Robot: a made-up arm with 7 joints.
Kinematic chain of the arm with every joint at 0, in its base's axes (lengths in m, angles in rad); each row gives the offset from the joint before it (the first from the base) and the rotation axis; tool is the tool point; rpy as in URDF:
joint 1: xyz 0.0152 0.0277 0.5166 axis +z
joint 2: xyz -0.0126 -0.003 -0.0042 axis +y
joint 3: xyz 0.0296 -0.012 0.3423 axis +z
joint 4: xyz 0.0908 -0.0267 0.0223 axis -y
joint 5: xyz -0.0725 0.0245 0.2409 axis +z
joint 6: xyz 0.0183 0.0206 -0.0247 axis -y
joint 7: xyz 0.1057 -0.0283 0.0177 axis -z
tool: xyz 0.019 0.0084 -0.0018 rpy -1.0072 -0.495 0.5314
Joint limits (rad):
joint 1: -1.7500..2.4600
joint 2: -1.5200..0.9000
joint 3: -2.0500..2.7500
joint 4: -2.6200..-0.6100
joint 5: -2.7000..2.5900
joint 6: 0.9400..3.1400
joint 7: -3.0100..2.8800
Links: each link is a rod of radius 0.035 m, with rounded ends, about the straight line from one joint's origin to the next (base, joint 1, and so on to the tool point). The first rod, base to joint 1, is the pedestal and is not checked.
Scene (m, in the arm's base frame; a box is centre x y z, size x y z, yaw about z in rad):
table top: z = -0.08
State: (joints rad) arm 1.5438 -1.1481 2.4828 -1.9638 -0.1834 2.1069 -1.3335
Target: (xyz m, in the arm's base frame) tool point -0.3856 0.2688 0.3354
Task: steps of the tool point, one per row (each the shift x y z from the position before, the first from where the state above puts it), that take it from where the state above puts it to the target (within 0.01 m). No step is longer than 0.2 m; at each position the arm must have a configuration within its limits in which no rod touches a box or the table.
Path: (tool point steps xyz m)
1: -0.1277 0.1082 -0.0192
2: -0.0845 0.1406 -0.0140
3: -0.0346 0.1568 -0.0090
4: 0.0163 0.1557 -0.0041
5: 0.0624 0.1392 0.0003

